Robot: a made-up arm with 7 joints.
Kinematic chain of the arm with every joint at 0, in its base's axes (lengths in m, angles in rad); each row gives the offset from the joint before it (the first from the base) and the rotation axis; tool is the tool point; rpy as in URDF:
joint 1: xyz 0 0 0.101 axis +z
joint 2: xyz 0 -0.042 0.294 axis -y
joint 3: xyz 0 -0.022 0.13 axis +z
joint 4: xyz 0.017 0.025 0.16 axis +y
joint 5: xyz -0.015 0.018 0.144 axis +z
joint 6: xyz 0 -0.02 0.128 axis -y
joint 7: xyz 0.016 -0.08 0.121 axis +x
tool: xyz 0 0 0 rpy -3.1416 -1.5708 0
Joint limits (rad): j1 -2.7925..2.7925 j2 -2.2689..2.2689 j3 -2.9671..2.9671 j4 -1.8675..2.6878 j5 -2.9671..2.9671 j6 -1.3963..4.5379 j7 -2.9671..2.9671
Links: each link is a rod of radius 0.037 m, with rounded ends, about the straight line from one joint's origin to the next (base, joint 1, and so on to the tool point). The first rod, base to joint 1, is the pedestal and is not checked.
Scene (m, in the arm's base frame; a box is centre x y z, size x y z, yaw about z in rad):
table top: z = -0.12
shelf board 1: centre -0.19 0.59 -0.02 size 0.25 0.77 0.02 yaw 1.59
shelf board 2: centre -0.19 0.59 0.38 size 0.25 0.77 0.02 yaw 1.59
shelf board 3: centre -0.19 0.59 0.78 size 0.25 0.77 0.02 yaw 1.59
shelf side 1: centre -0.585 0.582 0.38 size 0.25 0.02 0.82 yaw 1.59
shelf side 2: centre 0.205 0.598 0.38 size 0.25 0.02 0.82 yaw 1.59
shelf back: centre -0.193 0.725 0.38 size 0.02 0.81 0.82 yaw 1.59
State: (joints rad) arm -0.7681 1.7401 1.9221 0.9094 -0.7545 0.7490 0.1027
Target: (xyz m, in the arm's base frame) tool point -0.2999 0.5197 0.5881
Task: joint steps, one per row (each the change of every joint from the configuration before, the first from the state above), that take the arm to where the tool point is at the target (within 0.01 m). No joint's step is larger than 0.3 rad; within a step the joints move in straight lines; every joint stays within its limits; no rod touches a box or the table.
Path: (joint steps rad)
1: 0.2253 -0.0466 0.0393 0.2745 0.0364 0.0094 0.0000
2: 0.2253 -0.0465 0.0393 0.2745 0.0365 0.0094 0.0000
3: 0.2253 -0.0466 0.0394 0.2746 0.0364 0.0094 0.0000
4: 0.0932 -0.2193 -0.2891 0.0271 0.1478 -0.0274 0.0000
5: 0.0932 -0.2193 -0.2891 0.0272 0.1479 -0.0273 0.0000
6: -0.2683 0.0095 0.0737 -0.2590 -0.0899 0.0026 0.0000
7: -0.2682 0.0095 0.0737 -0.2590 -0.0899 0.0027 0.0000
8: -0.2683 0.0094 0.0736 -0.2590 -0.0899 0.0026 0.0000

